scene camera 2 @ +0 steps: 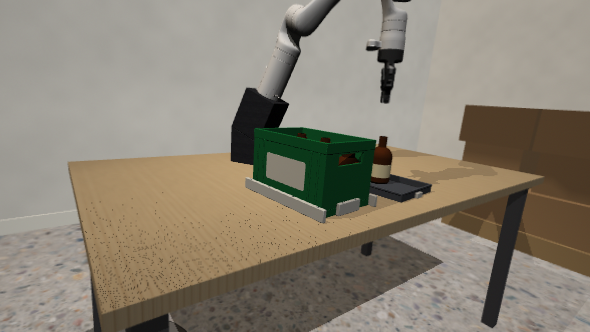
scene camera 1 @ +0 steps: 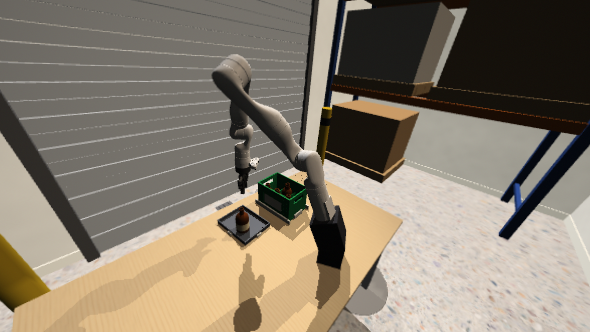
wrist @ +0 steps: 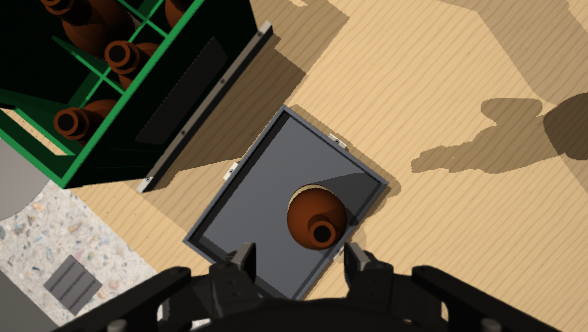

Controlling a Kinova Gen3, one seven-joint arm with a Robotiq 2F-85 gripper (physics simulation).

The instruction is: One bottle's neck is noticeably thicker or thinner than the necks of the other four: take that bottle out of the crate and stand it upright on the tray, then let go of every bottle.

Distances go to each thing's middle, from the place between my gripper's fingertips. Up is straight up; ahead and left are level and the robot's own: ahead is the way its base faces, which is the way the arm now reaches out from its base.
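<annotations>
As for the dark tray (scene camera 2: 400,189), my hand is 30 mm short of it, 10 mm to the left of it and 250 mm above it. Going by their middles, the dark tray is the nearest to my hand of the things named here. The green crate (scene camera 2: 308,169) is 40 mm behind my hand, 290 mm to the right of it and 180 mm below it.
</annotations>
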